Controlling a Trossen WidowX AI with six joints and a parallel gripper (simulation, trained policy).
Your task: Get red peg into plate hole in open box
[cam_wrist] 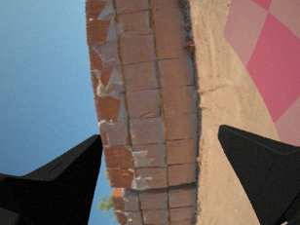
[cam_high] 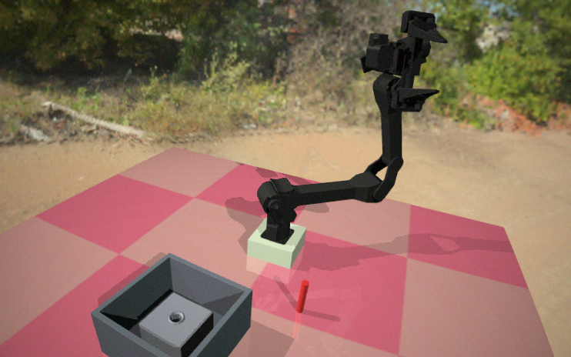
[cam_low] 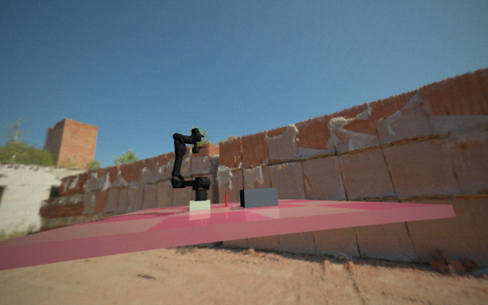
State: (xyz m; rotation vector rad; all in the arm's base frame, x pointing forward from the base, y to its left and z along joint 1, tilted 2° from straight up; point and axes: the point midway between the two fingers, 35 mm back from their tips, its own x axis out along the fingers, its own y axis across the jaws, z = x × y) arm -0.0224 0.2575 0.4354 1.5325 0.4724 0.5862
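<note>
The red peg lies 45 cm below my gripper tip, 15 cm ahead of it and 14 cm to the right of it. The rest, counted from my gripper tip: grey plate: 45 cm below, 32 cm ahead, 31 cm to the right; grey box: 47 cm below, 32 cm ahead, 31 cm to the right.
</note>
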